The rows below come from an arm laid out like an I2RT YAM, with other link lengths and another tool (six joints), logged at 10 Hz.
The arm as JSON. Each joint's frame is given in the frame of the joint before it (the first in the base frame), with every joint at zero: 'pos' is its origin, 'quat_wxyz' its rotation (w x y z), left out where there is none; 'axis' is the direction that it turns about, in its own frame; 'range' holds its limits. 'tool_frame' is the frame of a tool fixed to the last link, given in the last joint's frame.
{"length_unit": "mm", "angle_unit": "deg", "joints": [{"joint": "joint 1", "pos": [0.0, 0.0, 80.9], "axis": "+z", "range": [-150.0, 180.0]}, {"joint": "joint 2", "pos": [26.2, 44.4, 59.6], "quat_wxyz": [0.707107, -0.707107, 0.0, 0.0], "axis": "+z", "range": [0.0, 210.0]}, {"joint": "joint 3", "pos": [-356.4, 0.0, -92.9], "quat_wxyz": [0.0, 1.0, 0.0, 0.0], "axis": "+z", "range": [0.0, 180.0]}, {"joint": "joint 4", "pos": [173.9, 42.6, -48.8], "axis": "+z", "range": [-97.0, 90.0]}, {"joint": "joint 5", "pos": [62.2, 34.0, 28.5], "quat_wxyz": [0.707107, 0.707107, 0.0, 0.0], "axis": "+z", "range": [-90.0, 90.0]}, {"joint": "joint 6", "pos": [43.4, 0.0, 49.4], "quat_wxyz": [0.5, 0.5, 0.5, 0.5], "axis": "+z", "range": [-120.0, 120.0]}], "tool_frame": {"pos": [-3.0, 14.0, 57.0], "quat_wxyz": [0.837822, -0.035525, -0.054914, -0.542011]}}
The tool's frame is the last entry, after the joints.
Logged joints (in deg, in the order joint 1, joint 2, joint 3, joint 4, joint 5, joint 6), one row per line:
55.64 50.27 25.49 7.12 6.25 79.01
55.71 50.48 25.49 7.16 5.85 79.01
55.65 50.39 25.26 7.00 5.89 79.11
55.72 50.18 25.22 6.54 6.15 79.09
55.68 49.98 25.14 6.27 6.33 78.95
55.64 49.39 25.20 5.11 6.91 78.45
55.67 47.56 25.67 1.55 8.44 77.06
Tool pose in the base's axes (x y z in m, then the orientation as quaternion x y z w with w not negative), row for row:
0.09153 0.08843 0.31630 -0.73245 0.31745 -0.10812 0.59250
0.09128 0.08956 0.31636 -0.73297 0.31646 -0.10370 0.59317
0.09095 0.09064 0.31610 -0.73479 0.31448 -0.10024 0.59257
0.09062 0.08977 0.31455 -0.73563 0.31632 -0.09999 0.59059
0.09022 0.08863 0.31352 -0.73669 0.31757 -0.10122 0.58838
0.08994 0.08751 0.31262 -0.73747 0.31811 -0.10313 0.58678
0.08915 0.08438 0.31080 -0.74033 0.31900 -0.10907 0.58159
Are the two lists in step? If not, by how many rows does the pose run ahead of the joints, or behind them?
The pose runs 1 row behind the joints: the pose in row i belongs to the joints in row i - 1.
